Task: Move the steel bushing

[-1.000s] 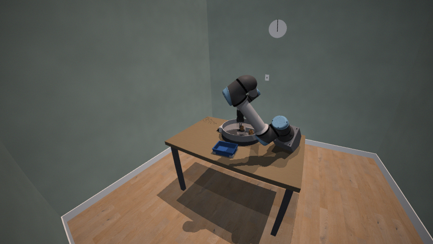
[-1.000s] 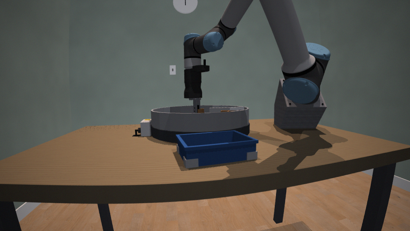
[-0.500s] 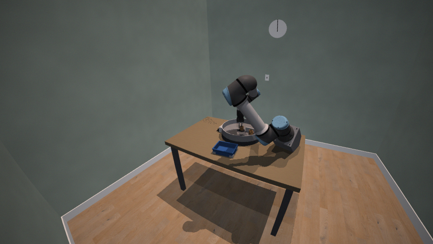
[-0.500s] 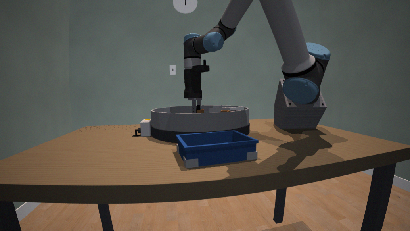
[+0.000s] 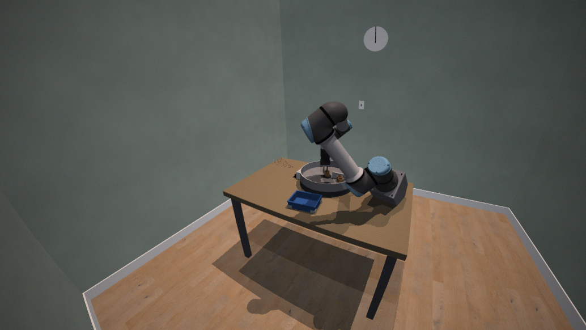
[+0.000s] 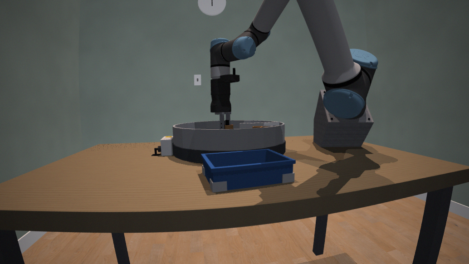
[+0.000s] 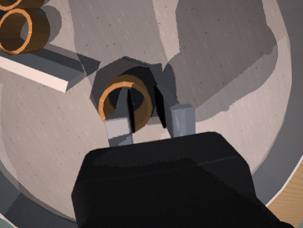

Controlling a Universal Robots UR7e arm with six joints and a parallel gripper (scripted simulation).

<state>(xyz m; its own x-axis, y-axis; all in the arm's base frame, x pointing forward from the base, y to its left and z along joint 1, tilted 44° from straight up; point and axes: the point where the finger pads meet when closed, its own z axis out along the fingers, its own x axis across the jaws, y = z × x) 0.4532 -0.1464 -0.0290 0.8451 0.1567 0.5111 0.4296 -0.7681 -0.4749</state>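
Right now the grey round turntable is 5 cm below my hand, 1 cm to the right of it and 1 cm behind it. Round my hand: blue crate 34 cm to the left, 8 cm below, 1 cm ahead.
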